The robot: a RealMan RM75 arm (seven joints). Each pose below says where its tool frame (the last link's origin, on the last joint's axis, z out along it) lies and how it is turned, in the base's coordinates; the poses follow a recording.
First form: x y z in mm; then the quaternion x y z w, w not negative.
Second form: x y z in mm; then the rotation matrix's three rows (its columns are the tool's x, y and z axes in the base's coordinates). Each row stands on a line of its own. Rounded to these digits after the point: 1 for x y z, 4 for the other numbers.
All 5 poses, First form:
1: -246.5 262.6 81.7 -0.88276 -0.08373 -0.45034 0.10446
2: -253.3 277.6 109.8 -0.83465 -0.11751 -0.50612 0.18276
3: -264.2 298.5 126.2 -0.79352 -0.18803 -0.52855 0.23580
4: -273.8 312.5 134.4 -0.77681 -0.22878 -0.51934 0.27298
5: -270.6 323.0 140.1 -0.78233 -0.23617 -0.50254 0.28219
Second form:
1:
-246.5 262.6 81.7
0.5804 0.2419 0.7776
0.0537 -0.9642 0.2598
0.8126 -0.1090 -0.5726

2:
-253.3 277.6 109.8
0.4601 0.3812 0.8019
0.0112 -0.9056 0.4240
0.8878 -0.1861 -0.4209

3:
-264.2 298.5 126.2
0.3706 0.5477 0.7502
0.0491 -0.8181 0.5730
0.9275 -0.1755 -0.3301

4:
-273.8 312.5 134.4
0.3559 0.6390 0.6819
0.0719 -0.7463 0.6617
0.9318 -0.1865 -0.3115

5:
-270.6 323.0 140.1
0.3834 0.6532 0.6530
0.0859 -0.7292 0.6789
0.9196 -0.2042 -0.3356

